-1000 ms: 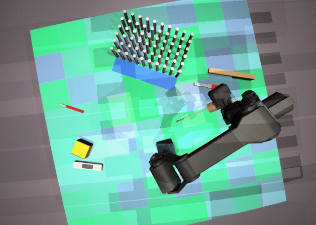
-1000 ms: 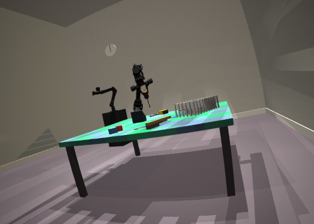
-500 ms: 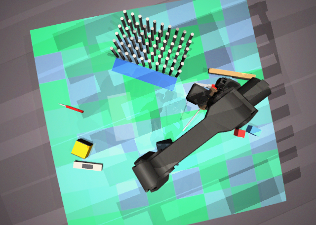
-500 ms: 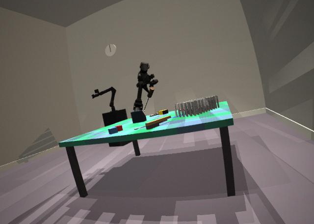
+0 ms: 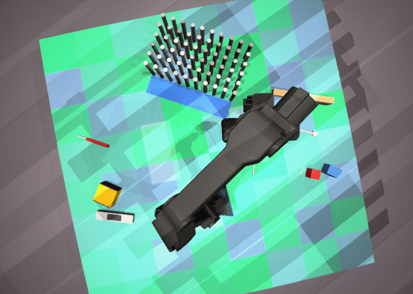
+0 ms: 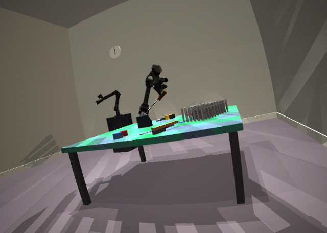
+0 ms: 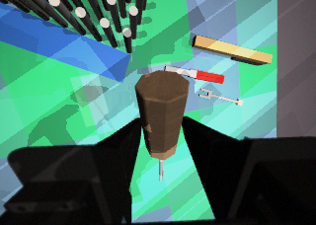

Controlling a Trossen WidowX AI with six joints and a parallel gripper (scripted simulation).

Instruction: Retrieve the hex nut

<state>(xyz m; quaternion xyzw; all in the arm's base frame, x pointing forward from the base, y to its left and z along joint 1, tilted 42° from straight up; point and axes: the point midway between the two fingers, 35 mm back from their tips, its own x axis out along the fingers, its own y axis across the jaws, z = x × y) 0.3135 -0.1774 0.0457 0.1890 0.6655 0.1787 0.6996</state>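
Now: gripper tip 16 cm short of the blue taped strip, 21 cm to the right of it and 25 cm above it. From my gripper tip the other things lie so: grey fork tool (2 cm behind, 27 cm to the right, 24 cm below); then hex nut (29 cm ahead, 11 cm to the left, 24 cm below); then wire hook tool (8 cm behind, 1 cm to the right, 6 cm below).
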